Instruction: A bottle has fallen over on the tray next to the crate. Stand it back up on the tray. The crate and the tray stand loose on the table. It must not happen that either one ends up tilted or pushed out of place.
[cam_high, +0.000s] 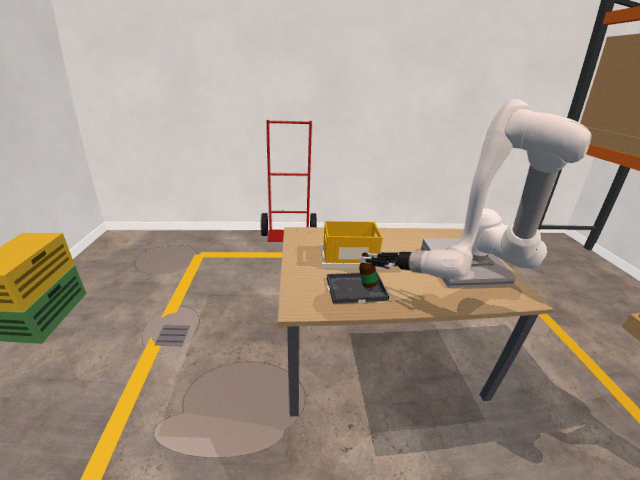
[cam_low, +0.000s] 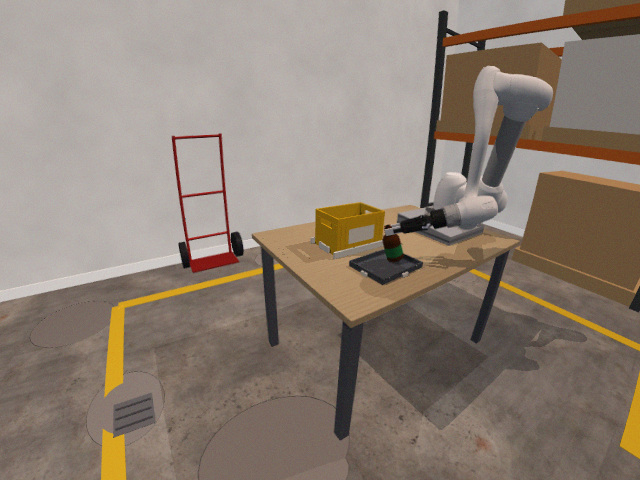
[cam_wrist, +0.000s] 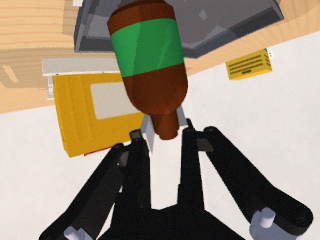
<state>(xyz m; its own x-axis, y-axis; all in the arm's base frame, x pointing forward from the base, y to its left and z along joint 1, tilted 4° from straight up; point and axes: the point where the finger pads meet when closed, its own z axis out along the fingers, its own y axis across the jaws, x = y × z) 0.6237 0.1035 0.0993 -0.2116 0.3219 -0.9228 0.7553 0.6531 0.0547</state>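
The bottle is 6 cm below my hand. Also, from my hand: dark tray 14 cm below, 5 cm ahead, 3 cm to the left; yellow crate 24 cm to the right, 6 cm below, 2 cm ahead.
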